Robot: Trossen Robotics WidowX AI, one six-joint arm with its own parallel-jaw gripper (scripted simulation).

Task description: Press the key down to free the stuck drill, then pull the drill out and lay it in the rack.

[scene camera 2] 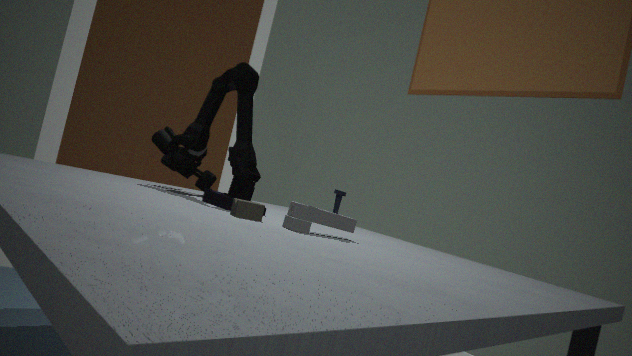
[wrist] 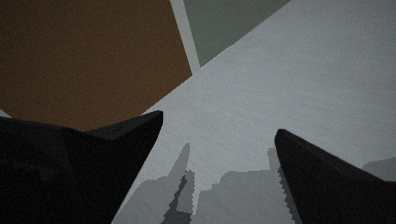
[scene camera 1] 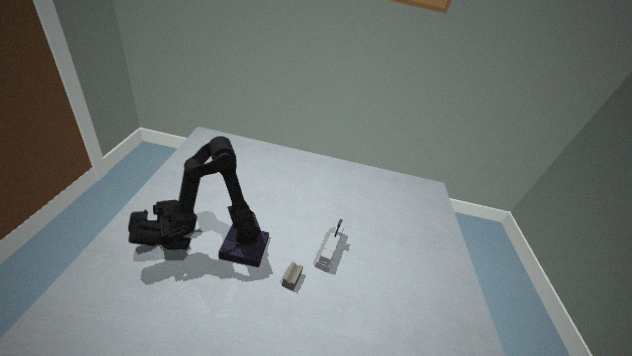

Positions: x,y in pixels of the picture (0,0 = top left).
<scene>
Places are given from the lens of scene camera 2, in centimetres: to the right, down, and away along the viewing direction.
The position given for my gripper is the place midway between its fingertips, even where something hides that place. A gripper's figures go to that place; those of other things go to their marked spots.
my gripper [scene camera 2: 195,178]: -41, 0, 155
grey block [scene camera 2: 300,220]: -4, 10, 109
</scene>
